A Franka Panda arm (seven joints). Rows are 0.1 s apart.
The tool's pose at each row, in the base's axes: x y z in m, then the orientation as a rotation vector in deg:
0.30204, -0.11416, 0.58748, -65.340, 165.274, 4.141
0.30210, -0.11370, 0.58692, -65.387, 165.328, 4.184
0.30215, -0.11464, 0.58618, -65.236, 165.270, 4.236
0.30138, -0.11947, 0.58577, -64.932, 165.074, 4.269
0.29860, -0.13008, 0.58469, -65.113, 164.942, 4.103
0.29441, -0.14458, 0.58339, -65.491, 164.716, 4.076
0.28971, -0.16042, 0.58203, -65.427, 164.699, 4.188
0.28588, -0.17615, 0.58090, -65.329, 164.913, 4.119
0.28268, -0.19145, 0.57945, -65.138, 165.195, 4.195
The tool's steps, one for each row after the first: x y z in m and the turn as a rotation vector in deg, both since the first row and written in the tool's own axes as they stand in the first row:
-0.00033, 0.00028, 0.00059, -0.050, 0.054, -0.013
0.00032, -0.00046, 0.00127, -0.041, -0.061, 0.062
0.00420, -0.00347, 0.00139, 0.046, -0.344, 0.191
0.01352, -0.00933, 0.00180, 0.163, -0.359, 0.048
0.02654, -0.01707, 0.00218, 0.197, -0.416, -0.235
0.04084, -0.02544, 0.00254, 0.144, -0.477, -0.200
0.05443, -0.03432, 0.00269, 0.131, -0.312, -0.087
0.06728, -0.04332, 0.00319, 0.022, -0.151, 0.100

